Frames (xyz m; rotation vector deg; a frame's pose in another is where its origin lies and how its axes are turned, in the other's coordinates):
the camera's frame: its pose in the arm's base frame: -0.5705 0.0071 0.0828 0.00 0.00 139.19
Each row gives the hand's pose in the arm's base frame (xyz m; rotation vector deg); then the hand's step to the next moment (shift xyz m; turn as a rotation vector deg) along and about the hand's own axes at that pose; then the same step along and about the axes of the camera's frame.
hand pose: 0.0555 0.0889 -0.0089 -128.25 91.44 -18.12
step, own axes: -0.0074 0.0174 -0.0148 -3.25 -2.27 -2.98
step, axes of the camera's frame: 0.0172 0.0156 0.0063 2.32 -2.24 3.76
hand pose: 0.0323 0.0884 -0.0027 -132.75 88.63 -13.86
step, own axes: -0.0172 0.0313 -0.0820 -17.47 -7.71 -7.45
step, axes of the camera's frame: 0.0389 0.0474 0.0651 13.32 -11.39 10.62
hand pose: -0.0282 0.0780 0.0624 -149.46 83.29 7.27
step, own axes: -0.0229 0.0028 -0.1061 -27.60 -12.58 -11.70
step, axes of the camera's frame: 0.0105 0.0100 0.1076 20.93 -18.39 16.75
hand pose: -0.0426 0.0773 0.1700 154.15 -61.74 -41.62
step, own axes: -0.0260 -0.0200 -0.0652 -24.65 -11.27 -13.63
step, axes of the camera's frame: -0.0015 -0.0409 0.0604 17.44 -17.39 17.72
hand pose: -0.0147 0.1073 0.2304 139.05 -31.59 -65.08
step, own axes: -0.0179 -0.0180 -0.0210 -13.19 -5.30 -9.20
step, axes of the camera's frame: 0.0115 -0.0273 0.0144 8.13 -10.01 10.97
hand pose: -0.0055 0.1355 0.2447 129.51 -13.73 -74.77
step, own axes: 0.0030 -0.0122 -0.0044 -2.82 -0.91 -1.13
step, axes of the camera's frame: 0.0039 -0.0108 -0.0068 1.95 -1.33 2.12
